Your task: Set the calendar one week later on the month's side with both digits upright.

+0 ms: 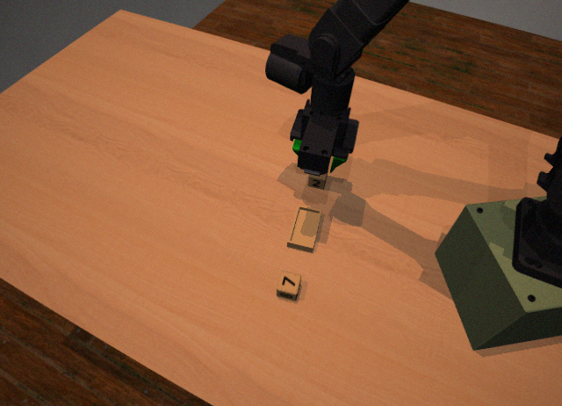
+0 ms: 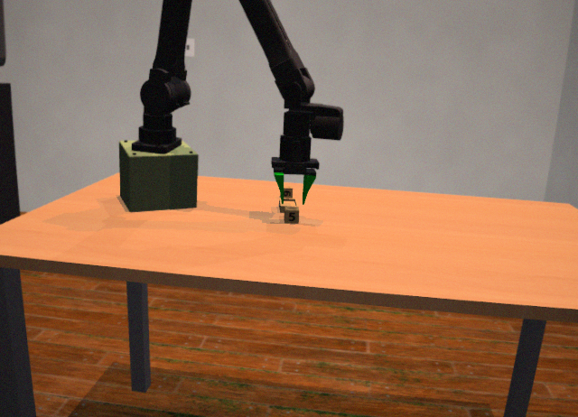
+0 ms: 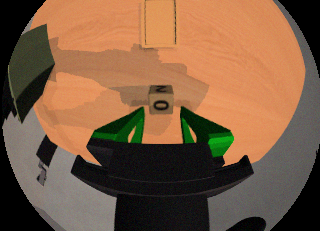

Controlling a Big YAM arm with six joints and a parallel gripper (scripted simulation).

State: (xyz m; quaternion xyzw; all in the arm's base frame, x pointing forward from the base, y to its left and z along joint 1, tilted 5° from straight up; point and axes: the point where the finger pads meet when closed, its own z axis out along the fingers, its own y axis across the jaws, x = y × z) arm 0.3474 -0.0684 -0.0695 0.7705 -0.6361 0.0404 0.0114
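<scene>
My gripper is now 11 cm to the right of the tray, 4 cm above it and 2 cm past it.
</scene>
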